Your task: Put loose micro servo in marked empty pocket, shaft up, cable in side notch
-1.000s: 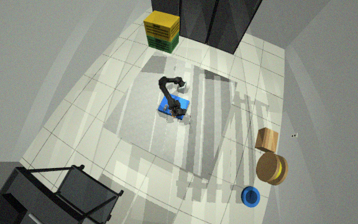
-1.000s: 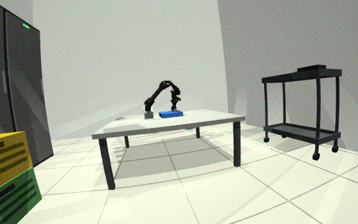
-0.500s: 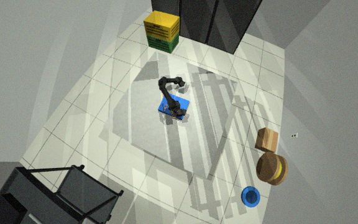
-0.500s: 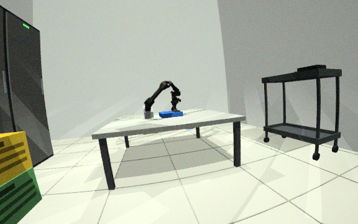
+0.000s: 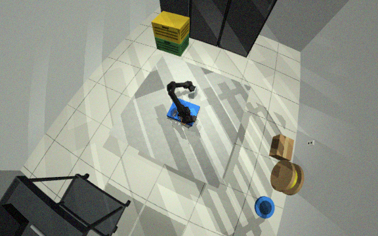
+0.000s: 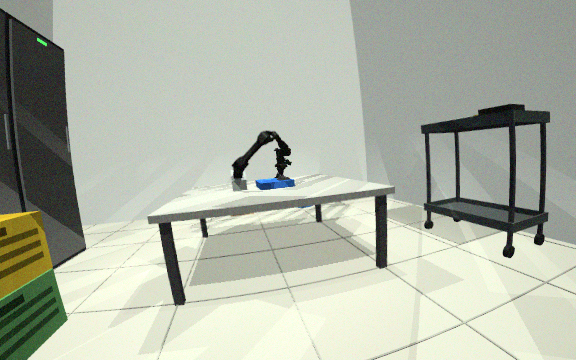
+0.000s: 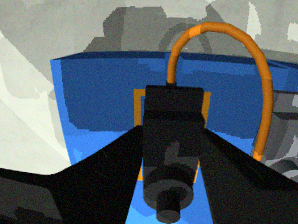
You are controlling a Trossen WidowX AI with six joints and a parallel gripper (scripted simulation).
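Now: the blue deck 12 cm behind my gripper tip, 7 cm to the right of it and 4 cm below it.
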